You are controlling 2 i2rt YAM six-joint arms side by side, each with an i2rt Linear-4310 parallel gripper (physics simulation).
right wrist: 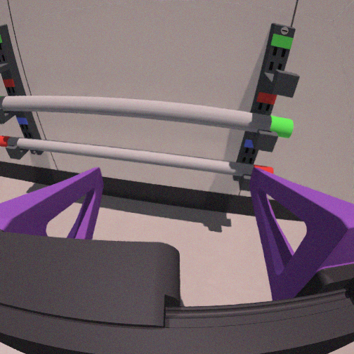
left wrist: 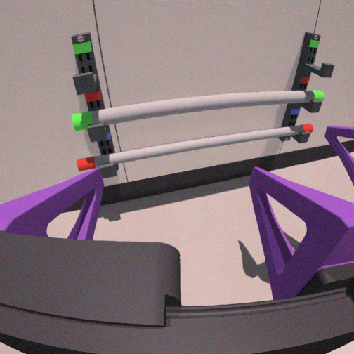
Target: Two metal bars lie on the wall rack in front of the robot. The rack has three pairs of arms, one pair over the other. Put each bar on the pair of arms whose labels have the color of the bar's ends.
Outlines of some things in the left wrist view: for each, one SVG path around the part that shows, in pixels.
My left gripper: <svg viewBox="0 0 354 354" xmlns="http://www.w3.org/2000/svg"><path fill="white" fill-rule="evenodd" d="M354 203L289 181L286 178L254 166L249 180L249 190L258 232L261 237L273 300L181 306L180 254L178 249L164 242L93 240L103 194L103 178L99 168L91 169L61 183L0 204L0 342L25 354L329 353L354 340ZM86 195L77 221L74 223L67 238L48 237L46 233L48 223ZM266 193L306 223L306 235L304 235L296 251L292 249L282 228L280 228Z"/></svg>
A green-ended bar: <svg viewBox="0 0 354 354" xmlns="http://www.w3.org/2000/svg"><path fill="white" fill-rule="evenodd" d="M324 93L321 90L257 91L173 98L72 114L72 124L74 130L79 131L86 129L88 124L104 122L104 125L170 114L230 107L310 103L310 100L323 100Z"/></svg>
